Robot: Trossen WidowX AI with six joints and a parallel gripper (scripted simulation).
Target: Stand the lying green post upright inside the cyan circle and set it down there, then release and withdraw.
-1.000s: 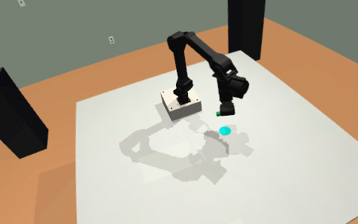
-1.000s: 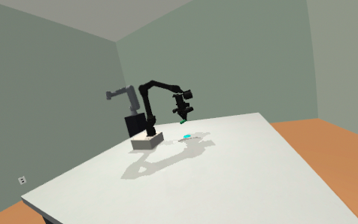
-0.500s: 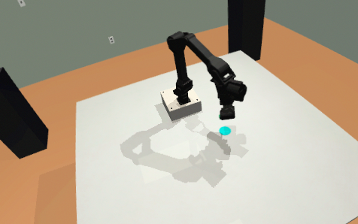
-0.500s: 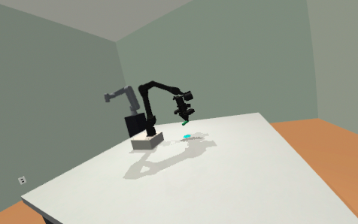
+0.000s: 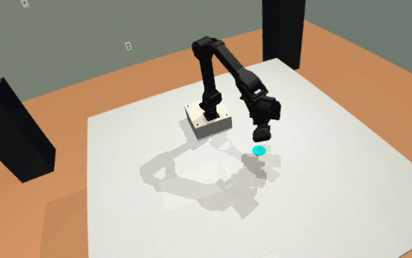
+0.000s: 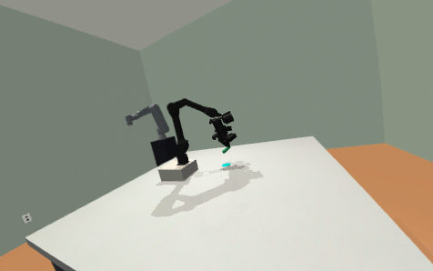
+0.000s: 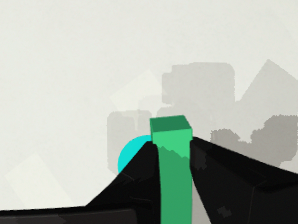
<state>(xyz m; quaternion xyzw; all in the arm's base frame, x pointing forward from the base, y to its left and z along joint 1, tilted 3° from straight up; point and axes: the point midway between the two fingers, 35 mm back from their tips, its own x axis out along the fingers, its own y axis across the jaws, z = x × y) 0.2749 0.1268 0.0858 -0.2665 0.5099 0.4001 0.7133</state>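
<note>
Right now the cyan circle is 110 mm below my gripper tip, 30 mm behind it and 20 mm to the right of it. The rest, counted from my gripper tip: green post: 20 mm to the right, 10 mm below, 10 mm behind.
</note>
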